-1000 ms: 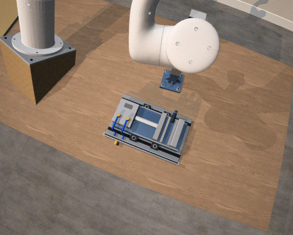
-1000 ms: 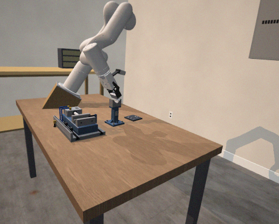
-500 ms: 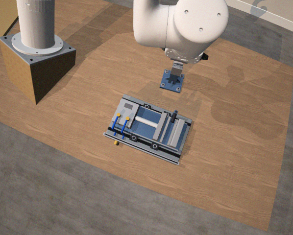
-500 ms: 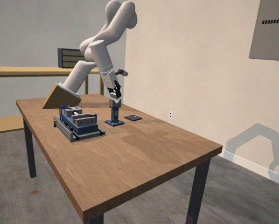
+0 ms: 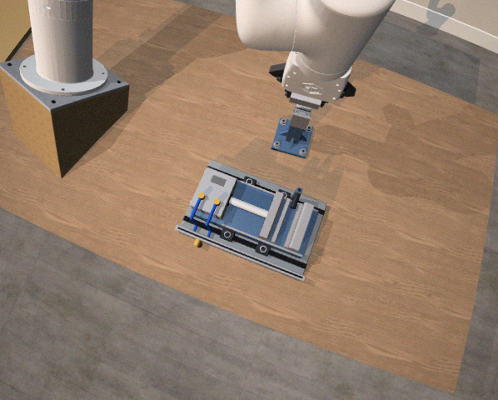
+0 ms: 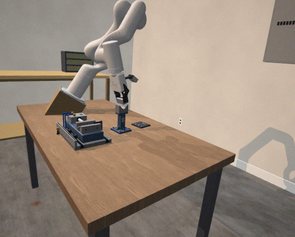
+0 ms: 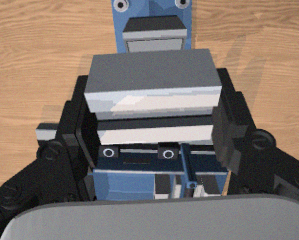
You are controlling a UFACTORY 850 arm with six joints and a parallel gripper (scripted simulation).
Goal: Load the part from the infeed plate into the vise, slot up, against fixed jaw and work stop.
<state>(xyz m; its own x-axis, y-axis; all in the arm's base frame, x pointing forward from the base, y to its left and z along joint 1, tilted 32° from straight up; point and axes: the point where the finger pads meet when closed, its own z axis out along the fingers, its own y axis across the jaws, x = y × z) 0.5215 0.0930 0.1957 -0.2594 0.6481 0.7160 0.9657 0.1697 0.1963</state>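
My hand is right at the part. Round my hand: work stop: 80 mm ahead, 170 mm to the right, 110 mm below; V-block post: 140 mm below; infeed plate: 50 mm behind, 160 mm to the left, 190 mm below.
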